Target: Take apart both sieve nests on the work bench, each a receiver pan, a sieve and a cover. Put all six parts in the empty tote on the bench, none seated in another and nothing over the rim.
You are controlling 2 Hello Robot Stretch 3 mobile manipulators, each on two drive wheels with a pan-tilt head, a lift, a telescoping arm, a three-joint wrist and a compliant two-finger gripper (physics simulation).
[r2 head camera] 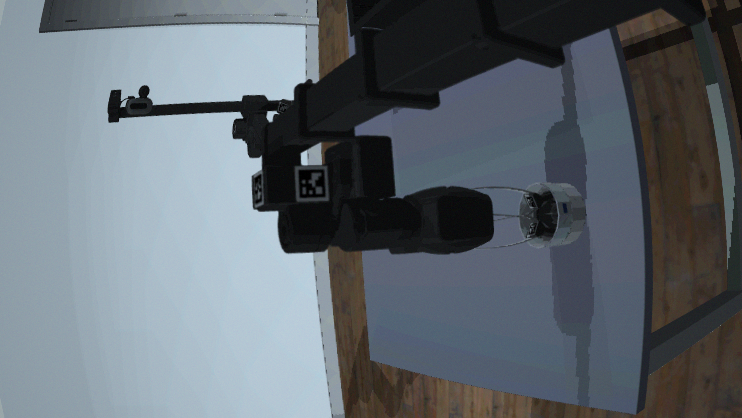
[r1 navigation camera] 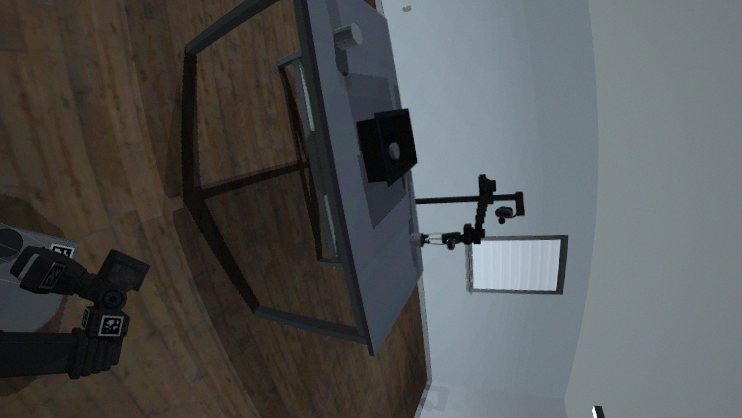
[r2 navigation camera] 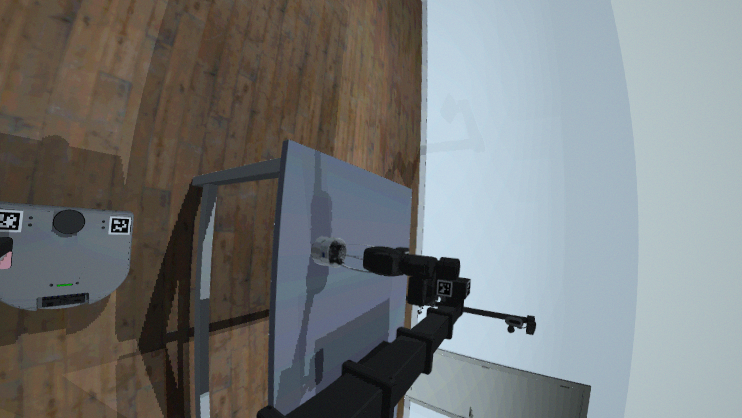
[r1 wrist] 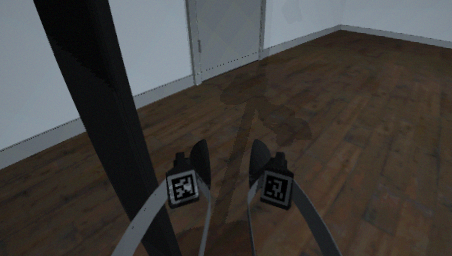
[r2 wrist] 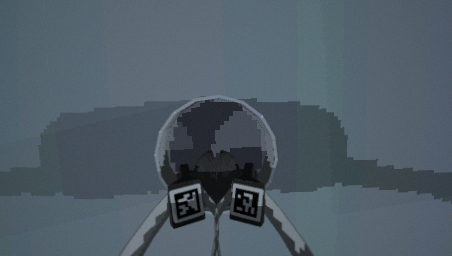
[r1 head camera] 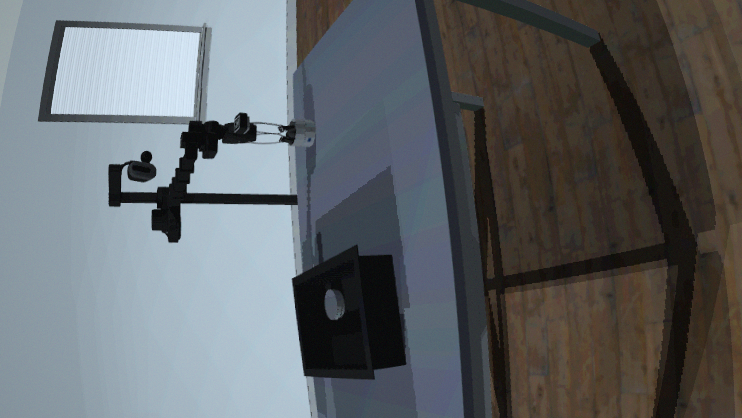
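An open-topped clear round nest (r1 head camera: 306, 137) (r2 head camera: 573, 215) (r2 navigation camera: 321, 250) with a blue mark stands on the bench (r1 head camera: 363, 114) (r2 head camera: 467, 311). Whether a sieve sits in its pan is unclear. r2's gripper (r2 head camera: 544, 211) (r2 navigation camera: 338, 252) (r2 wrist: 216, 162) points down with its fingertips inside the nest's rim, pressed together with no part between them. A taller pale cylinder, the other nest (r1 navigation camera: 346, 36), stands near the bench's far end from it. The black tote (r1 head camera: 383, 311) (r1 navigation camera: 371, 150) holds one pale round part (r1 head camera: 334, 304) (r1 navigation camera: 394, 151). r1's gripper (r1 wrist: 230, 162) is open and empty, away from the bench.
r2's telescoping arm (r2 head camera: 405, 77) (r2 navigation camera: 376, 368) reaches over the bench and hides part of it. r2's mast (r1 head camera: 233, 198) rises beyond the bench in r1's head view; r1's mast (r2 head camera: 197, 108) stands across in r2's head view. A dark post (r1 wrist: 100, 100) crosses the r1 wrist view.
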